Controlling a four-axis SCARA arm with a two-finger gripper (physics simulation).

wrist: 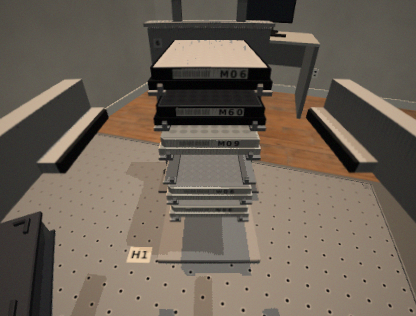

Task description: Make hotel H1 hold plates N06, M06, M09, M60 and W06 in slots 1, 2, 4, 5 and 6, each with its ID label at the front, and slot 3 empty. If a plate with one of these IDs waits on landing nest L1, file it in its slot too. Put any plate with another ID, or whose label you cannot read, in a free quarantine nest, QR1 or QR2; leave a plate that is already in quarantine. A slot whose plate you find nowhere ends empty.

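Hotel H1 (160, 34) stands straight ahead, its plates seen from the front in the wrist view. From the top: a black plate M06 (210, 75) with a pale top, a black plate M60 (210, 112), a light grey plate M09 (210, 144), then a slot without a plate, its side ledges (172, 177) bare. Below are two thin pale plates, the upper (209, 191) with a small label like W06, the lowest (209, 209) with a blurred label like N06. My gripper (207, 97) is open and empty, its fingers wide apart on either side of the view, nearer than the stack.
The H1 tag (139, 255) lies left of the hotel's base plate (167, 247) on the perforated deck (310, 240). A dark block (20, 265) stands at the lower left. A desk (305, 38) with a monitor (272, 10) stands behind on the right.
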